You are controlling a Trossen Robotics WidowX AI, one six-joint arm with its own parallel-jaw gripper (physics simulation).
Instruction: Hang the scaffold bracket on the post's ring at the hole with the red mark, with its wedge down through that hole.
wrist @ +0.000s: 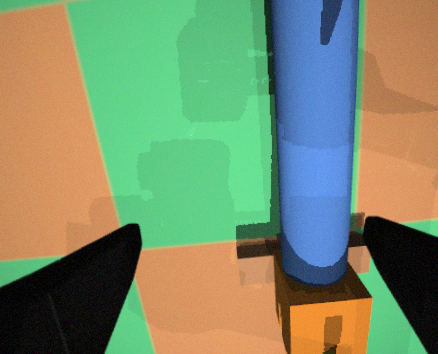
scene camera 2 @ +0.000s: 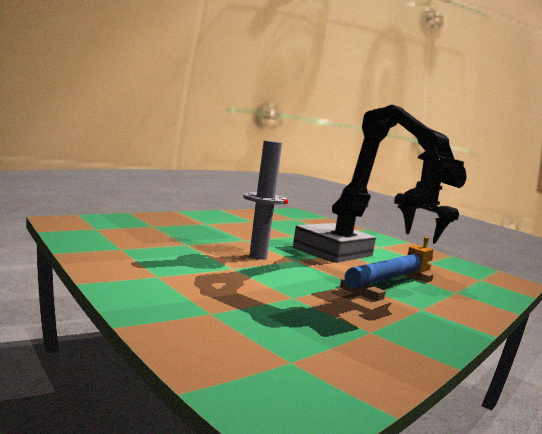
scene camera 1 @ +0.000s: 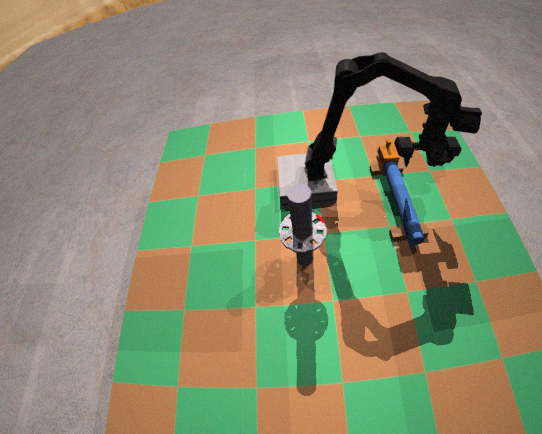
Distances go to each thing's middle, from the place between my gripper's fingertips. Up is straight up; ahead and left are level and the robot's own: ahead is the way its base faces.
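Scaffold bracket (scene camera 2: 418, 257): 1 cm ahead of my hand, 6 cm to the right of it, 7 cm below it. Dark post (scene camera 2: 271, 153): 14 cm ahead of my hand, 41 cm to the right of it, 2 cm above it.
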